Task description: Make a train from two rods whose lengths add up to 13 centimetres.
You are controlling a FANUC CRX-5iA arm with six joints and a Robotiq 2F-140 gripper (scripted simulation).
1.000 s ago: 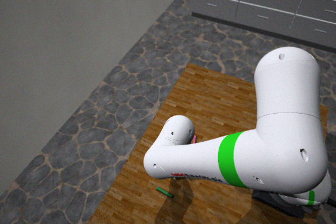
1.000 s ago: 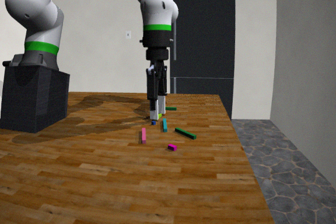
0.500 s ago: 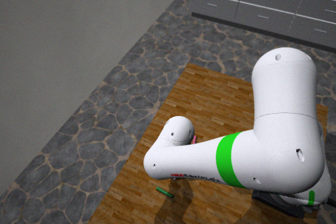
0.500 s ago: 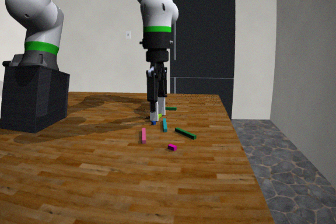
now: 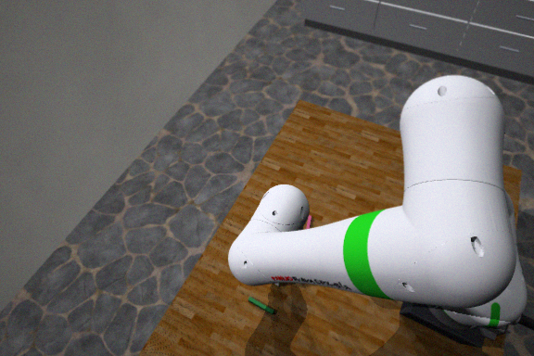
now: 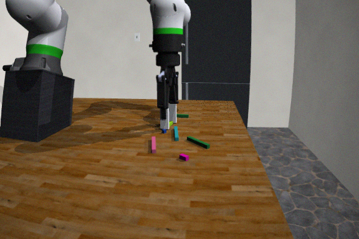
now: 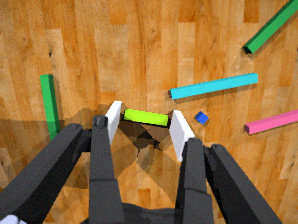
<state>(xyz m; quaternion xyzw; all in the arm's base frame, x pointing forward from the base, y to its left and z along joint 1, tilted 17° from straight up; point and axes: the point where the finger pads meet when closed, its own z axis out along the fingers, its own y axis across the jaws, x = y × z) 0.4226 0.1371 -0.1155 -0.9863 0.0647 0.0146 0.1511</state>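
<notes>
Right now the lime rod is 30 mm below my hand. From my hand the other things lie so: small blue rod: 70 mm to the right, 30 mm below; then pink rod: 170 mm to the right, 30 mm below; then turquoise rod: 40 mm ahead, 80 mm to the right, 30 mm below.
</notes>
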